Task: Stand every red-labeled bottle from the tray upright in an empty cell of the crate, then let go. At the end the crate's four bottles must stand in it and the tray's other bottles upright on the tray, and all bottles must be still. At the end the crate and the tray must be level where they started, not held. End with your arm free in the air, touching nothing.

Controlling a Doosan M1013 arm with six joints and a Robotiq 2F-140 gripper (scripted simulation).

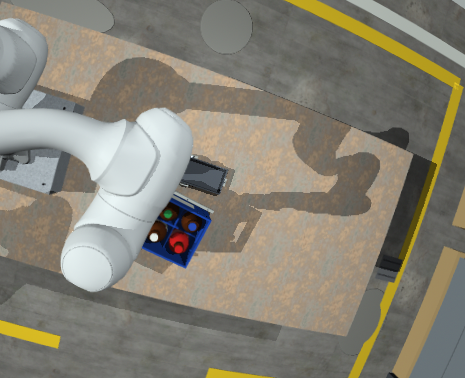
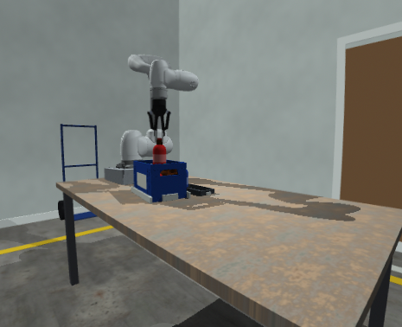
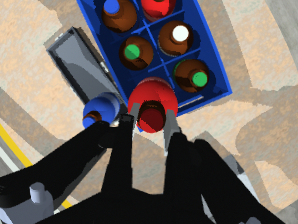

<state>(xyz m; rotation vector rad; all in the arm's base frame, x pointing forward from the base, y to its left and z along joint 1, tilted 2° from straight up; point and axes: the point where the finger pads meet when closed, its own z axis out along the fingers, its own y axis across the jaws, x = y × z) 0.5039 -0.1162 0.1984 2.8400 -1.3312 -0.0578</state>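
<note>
My gripper is now 9 cm above the red-labeled bottle. Also, from my hand: red bottle: 22 cm below, 15 cm ahead, 13 cm to the right; blue-capped bottle: 22 cm below, 13 cm to the left, 4 cm ahead; blue crate: 22 cm below, 7 cm to the right, 7 cm ahead.
</note>
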